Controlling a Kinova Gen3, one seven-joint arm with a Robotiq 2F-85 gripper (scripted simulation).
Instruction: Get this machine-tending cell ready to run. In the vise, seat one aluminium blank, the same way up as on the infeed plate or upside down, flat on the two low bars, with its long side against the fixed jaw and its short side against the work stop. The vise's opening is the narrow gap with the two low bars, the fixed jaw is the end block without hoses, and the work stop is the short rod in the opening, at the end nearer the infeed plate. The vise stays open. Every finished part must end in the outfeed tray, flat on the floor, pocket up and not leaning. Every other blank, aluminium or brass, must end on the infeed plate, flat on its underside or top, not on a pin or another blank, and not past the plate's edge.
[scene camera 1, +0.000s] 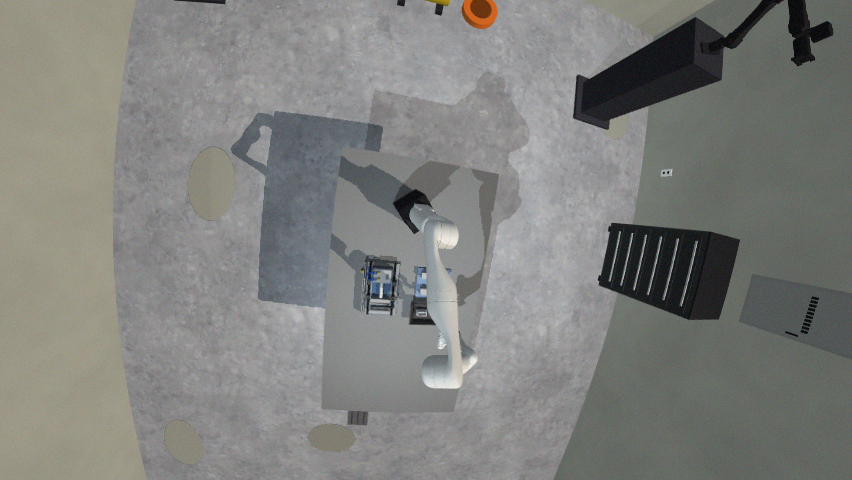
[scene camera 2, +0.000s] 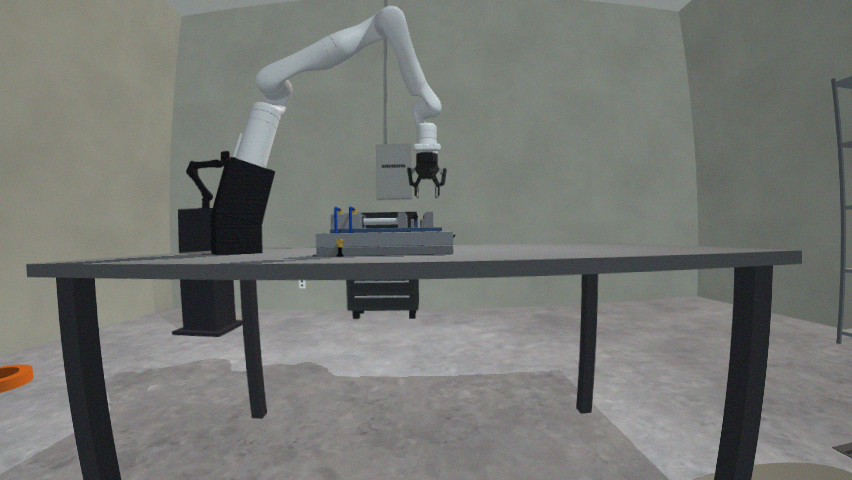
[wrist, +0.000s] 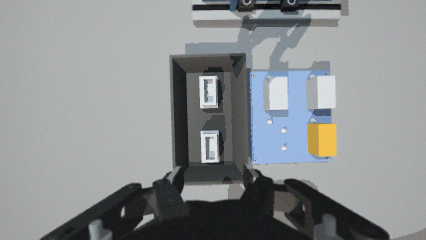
Scene:
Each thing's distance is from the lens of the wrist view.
gripper (wrist: 213, 174): 0.17 m
brass blank (wrist: 321, 137): 0.35 m

